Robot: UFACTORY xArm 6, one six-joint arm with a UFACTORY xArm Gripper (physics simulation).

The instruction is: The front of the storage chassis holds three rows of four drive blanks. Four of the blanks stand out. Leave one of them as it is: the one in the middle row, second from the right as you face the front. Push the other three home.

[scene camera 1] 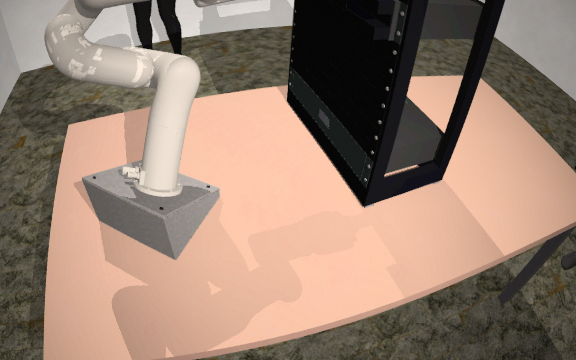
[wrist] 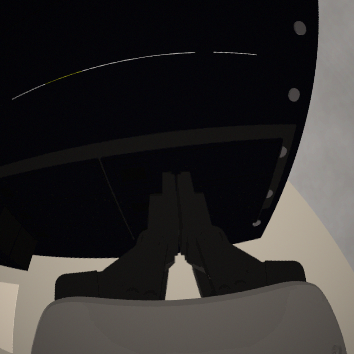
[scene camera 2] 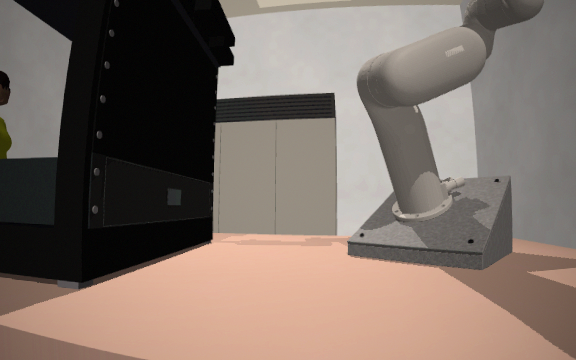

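Seen in the pictures: gripper, between the fingertips: (wrist: 175,190); arm's base, origin of its link: (scene camera 1: 157,186) (scene camera 2: 422,206).
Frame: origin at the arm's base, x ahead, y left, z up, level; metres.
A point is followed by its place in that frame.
My gripper (wrist: 175,190) {x 0.440, y 0.291, z 0.403 m} is shut and empty; in the wrist view its tips are over the right part of the dark front of the storage chassis. Its gap to that front cannot be told. The chassis front is nearly black, so rows and single blanks are hard to tell apart. A dark block (wrist: 17,242) {x 0.440, y 0.139, z 0.433 m}, perhaps a blank that stands out, shows at the lower left of the wrist view, apart from the fingers. In scene camera 2, dark blocks (scene camera 2: 222,32) {x 0.434, y 0.040, z 0.403 m} jut from the upper front of the rack. The gripper does not show in the scene views.
The tall black rack (scene camera 1: 376,192) {x 0.531, y -0.103, z -0.045 m} (scene camera 2: 67,250) {x 0.465, y 0.397, z -0.054 m} stands on the table (scene camera 1: 280,165) {x 0.339, y 0.099, z -0.097 m} (scene camera 2: 310,300) {x 0.197, y 0.346, z -0.097 m}, with screws along its front posts. The arm's grey wedge base (scene camera 1: 135,215) {x -0.056, y -0.096, z 0.018 m} (scene camera 2: 415,255) {x 0.040, y 0.118, z -0.084 m} stands across from its front. A cabinet (scene camera 2: 275,175) stands behind.
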